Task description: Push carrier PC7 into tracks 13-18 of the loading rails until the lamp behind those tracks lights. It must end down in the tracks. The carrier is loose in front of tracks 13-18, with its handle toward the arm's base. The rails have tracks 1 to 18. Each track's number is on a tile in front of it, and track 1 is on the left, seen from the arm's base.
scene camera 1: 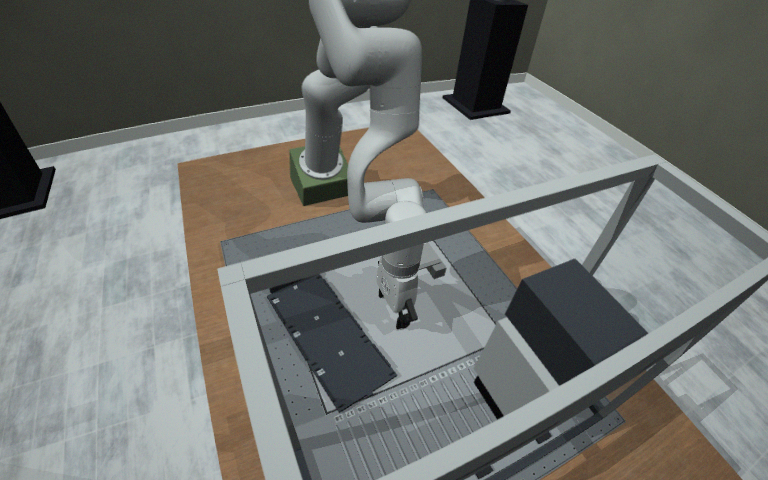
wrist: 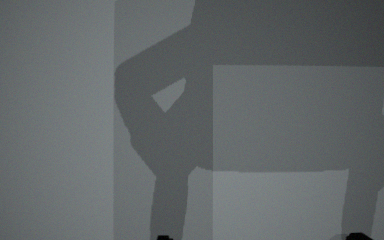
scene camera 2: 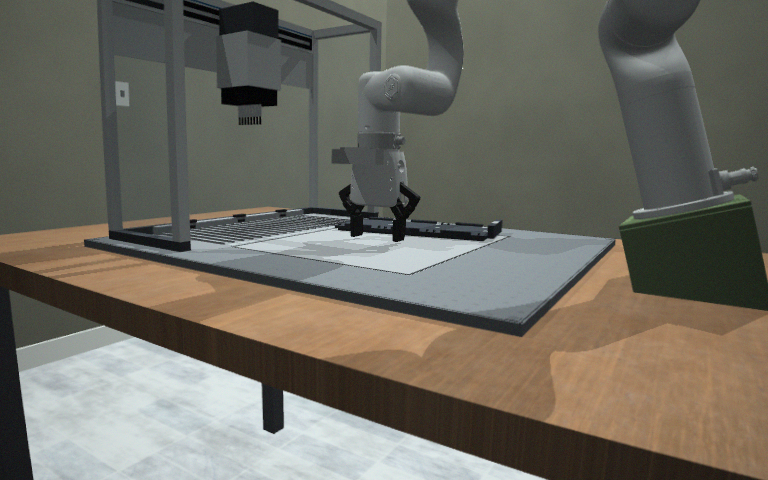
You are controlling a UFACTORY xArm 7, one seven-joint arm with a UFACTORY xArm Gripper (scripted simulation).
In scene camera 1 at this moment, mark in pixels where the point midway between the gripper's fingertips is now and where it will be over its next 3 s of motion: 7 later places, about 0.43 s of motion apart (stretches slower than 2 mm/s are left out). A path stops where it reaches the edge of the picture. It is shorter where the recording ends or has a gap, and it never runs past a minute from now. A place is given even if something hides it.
My gripper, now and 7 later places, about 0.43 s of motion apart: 393, 310; 391, 311; 389, 311; 386, 312; 384, 313; 382, 314; 379, 315; 377, 315
